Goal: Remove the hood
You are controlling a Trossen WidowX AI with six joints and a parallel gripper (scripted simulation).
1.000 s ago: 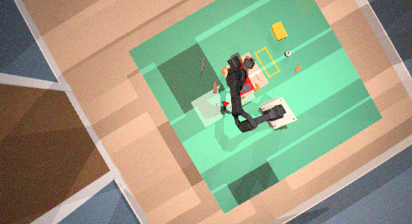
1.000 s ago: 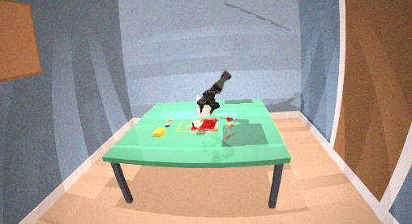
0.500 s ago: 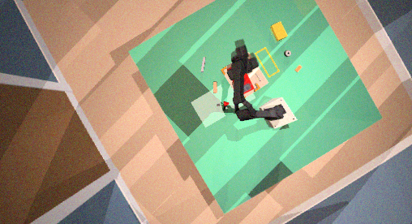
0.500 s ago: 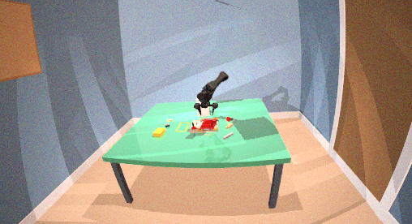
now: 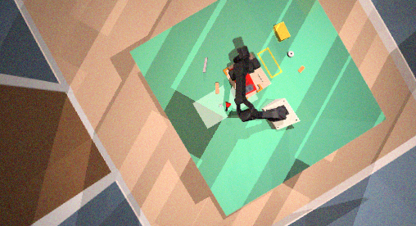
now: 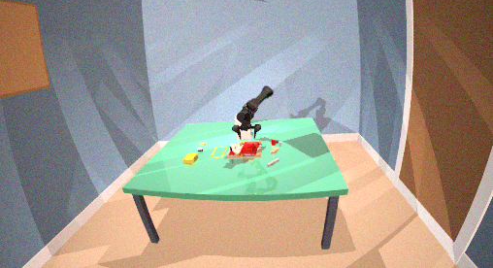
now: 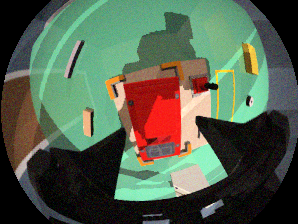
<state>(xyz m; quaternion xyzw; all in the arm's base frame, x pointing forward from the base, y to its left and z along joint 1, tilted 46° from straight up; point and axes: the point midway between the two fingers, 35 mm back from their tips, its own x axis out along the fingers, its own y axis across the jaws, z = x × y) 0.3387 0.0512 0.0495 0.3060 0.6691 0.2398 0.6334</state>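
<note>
Now: the red hood 60 mm below my gripper tip. Also, from my gripper tip: dark wheel: 70 mm behind, 360 mm to the right, 90 mm below; yellow block: 90 mm ahead, 390 mm to the right, 80 mm below.
</note>
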